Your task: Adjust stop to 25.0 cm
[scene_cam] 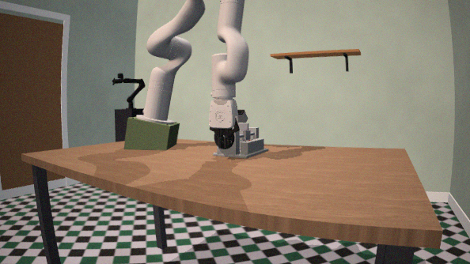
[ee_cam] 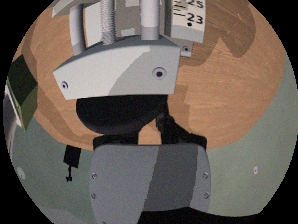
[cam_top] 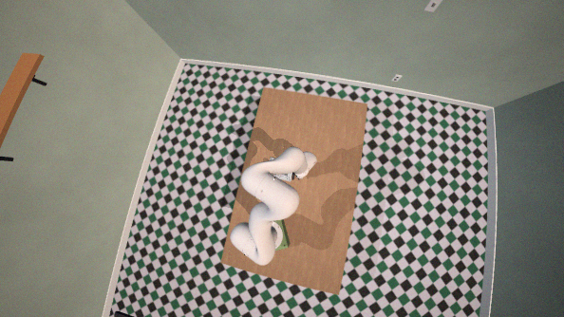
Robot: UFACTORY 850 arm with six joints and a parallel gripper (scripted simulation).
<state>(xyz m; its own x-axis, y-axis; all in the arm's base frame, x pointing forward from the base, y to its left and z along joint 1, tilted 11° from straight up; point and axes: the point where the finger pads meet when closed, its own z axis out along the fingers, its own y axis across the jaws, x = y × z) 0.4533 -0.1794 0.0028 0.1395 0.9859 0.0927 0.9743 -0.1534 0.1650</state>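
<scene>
Right now my hand is 2 cm to the right of the handwheel.
</scene>
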